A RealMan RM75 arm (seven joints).
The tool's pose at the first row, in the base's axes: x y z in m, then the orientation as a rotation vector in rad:
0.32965 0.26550 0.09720 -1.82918 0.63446 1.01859
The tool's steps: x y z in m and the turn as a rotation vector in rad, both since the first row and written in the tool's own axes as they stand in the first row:
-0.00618 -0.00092 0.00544 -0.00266 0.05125 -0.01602
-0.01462 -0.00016 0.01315 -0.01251 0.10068 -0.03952
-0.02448 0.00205 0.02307 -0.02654 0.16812 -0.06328
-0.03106 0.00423 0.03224 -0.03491 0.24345 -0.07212
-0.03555 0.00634 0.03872 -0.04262 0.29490 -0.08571
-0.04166 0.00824 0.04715 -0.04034 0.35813 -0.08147
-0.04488 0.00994 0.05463 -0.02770 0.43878 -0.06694
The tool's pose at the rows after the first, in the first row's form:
0.32505 0.27080 0.10161 -1.86491 0.64848 0.96506
0.31713 0.27739 0.10661 -1.90596 0.65085 0.91081
0.30651 0.28531 0.11162 -1.96001 0.66147 0.84119
0.29793 0.29257 0.11403 -2.01018 0.69328 0.77002
0.29152 0.29744 0.11533 -2.04601 0.70633 0.71629
0.28367 0.30416 0.11765 -2.07617 0.74786 0.65784
0.27786 0.31011 0.11783 -2.10280 0.81348 0.58346

